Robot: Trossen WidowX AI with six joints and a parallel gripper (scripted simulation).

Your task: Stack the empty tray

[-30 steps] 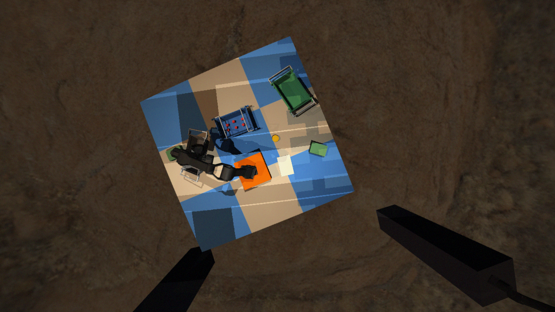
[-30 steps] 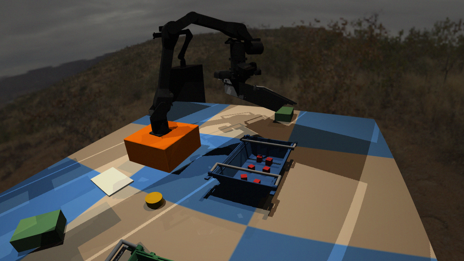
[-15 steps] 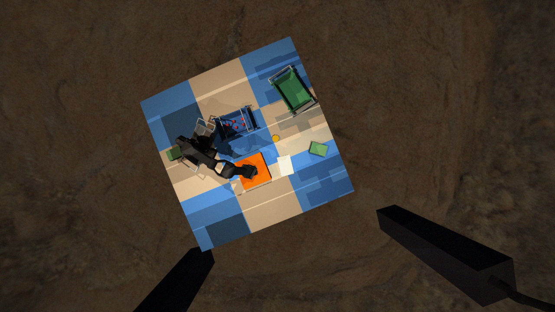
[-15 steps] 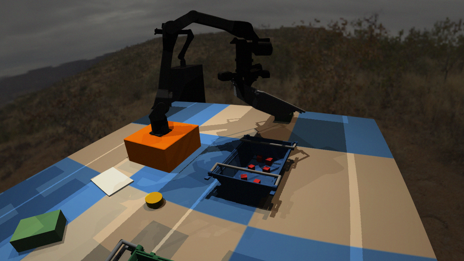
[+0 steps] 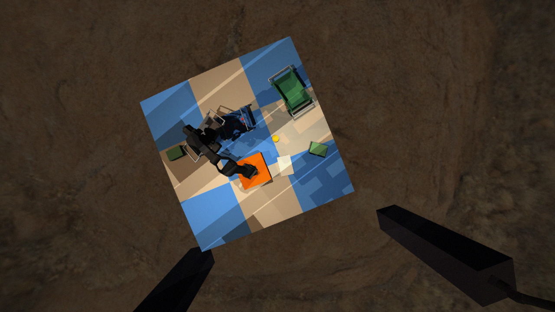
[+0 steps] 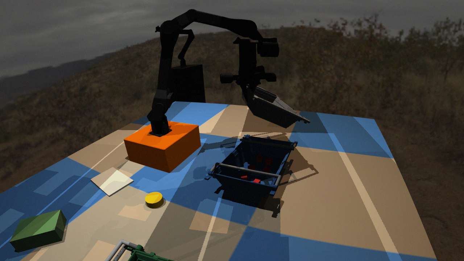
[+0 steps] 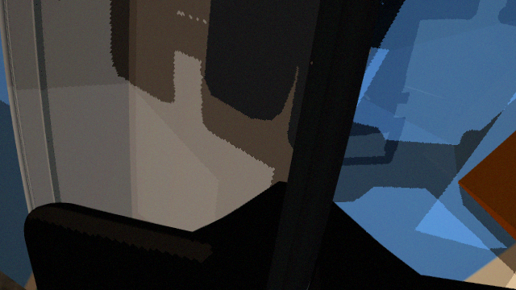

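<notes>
Now: the dark plastic tray 6 cm ahead of my gripper tip and 5 cm to the left of it. From my gripper tip the other things lie so: yellow disc: 41 cm to the right, 17 cm below, 8 cm behind; then pale flat square: 43 cm to the right, 30 cm behind, 18 cm below.
</notes>
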